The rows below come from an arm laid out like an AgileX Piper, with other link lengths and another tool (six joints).
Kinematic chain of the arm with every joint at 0, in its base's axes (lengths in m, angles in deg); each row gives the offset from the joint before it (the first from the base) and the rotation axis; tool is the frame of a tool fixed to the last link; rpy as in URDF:
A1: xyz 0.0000 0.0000 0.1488 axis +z
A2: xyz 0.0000 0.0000 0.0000 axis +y
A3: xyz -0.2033 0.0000 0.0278 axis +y
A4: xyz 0.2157 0.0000 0.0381 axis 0.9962 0 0.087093
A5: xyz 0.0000 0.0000 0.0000 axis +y
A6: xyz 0.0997 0.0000 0.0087 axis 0.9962 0 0.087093
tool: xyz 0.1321 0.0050 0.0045 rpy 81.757 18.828 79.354
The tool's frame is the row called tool.
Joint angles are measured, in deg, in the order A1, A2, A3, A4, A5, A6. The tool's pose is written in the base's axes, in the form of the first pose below.
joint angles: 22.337 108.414 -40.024 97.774 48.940 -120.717
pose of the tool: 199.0 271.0 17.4 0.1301 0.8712 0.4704 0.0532
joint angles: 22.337 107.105 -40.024 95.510 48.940 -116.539
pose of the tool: 195.6 270.5 21.2 0.1398 0.8724 0.4666 0.0401
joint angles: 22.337 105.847 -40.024 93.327 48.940 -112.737
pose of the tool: 192.5 269.8 24.7 0.1475 0.8739 0.4623 0.0289
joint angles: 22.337 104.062 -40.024 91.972 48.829 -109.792
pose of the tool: 192.7 269.9 31.4 0.1535 0.8729 0.4623 0.0269
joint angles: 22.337 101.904 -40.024 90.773 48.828 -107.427
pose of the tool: 193.6 270.4 40.3 0.1546 0.8711 0.4652 0.0296
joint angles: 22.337 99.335 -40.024 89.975 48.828 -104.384
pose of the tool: 195.9 271.6 51.9 0.1623 0.8667 0.4706 0.0325
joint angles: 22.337 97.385 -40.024 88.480 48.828 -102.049
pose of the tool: 195.4 271.3 59.1 0.1620 0.8662 0.4714 0.0340
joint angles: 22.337 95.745 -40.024 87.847 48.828 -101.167
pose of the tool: 196.3 271.6 66.1 0.1581 0.8646 0.4752 0.0403
